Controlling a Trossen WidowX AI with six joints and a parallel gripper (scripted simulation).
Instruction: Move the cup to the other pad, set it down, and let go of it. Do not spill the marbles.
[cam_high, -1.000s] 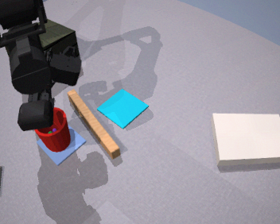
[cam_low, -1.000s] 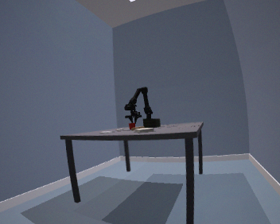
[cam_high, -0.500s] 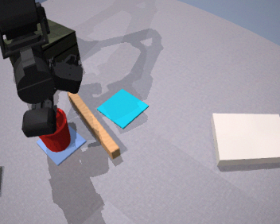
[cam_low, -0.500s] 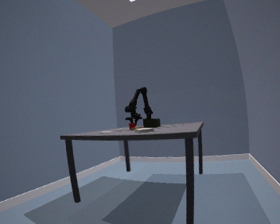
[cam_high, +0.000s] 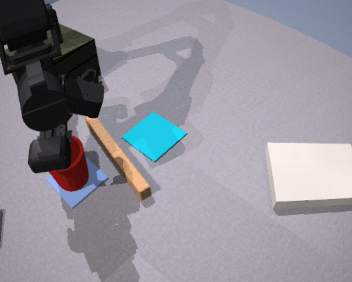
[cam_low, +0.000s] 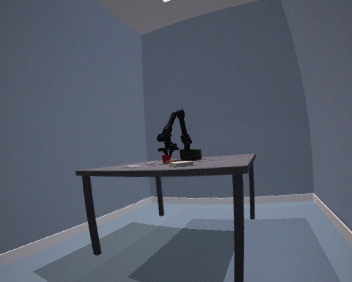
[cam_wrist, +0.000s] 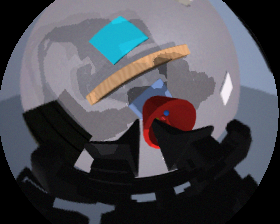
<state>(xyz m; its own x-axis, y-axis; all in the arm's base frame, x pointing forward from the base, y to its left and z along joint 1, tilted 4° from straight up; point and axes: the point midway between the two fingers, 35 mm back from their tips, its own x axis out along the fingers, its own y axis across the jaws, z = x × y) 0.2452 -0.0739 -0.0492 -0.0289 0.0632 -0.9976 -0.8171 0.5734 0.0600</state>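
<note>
My gripper tip is now 3 cm short of the pale blue pad, 1 cm to the left of it and 5 cm above it. Also, from my gripper tip: wooden bar (5 cm ahead, 7 cm to the left, 3 cm below); then red cup (3 cm ahead, 2 cm to the right); then cyan pad (6 cm ahead, 15 cm to the left, 5 cm below).
</note>
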